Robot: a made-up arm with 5 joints.
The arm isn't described. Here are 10 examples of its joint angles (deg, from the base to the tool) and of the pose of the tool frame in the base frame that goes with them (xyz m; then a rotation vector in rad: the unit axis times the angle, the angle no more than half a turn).
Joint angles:
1: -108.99 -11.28 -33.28 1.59 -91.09
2: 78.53 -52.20 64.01 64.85 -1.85
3: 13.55 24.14 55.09 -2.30 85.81
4: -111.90 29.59 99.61 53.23 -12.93
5: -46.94 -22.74 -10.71 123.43 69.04
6: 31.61 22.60 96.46 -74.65 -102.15
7: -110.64 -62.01 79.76 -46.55 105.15
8: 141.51 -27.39 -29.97 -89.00 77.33
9: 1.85 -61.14 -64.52 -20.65 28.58
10: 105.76 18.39 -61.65 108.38 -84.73
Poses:
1: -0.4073 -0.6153 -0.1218 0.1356 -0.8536 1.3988
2: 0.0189 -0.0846 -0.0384 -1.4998 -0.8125 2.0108
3: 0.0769 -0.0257 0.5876 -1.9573 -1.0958 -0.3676
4: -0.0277 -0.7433 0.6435 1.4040 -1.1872 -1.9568
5: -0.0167 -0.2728 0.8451 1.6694 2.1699 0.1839
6: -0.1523 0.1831 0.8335 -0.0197 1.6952 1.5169
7: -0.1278 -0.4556 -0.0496 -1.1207 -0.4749 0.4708
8: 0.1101 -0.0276 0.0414 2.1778 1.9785 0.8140
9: -0.1656 -0.2036 0.9384 -0.4319 -1.8744 -2.3577
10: -0.3355 0.3954 -0.2738 1.7237 -1.9158 1.7084
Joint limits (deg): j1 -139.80..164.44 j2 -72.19..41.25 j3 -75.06..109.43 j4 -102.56..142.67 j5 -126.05..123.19
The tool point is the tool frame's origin. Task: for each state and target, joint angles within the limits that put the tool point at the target. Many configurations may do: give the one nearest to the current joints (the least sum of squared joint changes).
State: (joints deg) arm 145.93 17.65 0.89 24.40 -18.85
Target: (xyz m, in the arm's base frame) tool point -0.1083 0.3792 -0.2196
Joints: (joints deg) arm 157.10 35.29 -18.79 5.16 -21.21
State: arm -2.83 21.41 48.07 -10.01 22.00
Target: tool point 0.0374 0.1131 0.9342
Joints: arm 25.49 25.58 23.64 1.86 4.57
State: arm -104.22 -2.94 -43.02 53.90 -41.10
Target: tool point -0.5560 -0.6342 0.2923
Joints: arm -63.54 18.79 -57.12 28.06 -43.71
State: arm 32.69 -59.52 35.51 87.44 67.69
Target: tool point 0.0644 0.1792 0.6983
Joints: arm 13.00 -56.14 -2.31 87.79 98.53
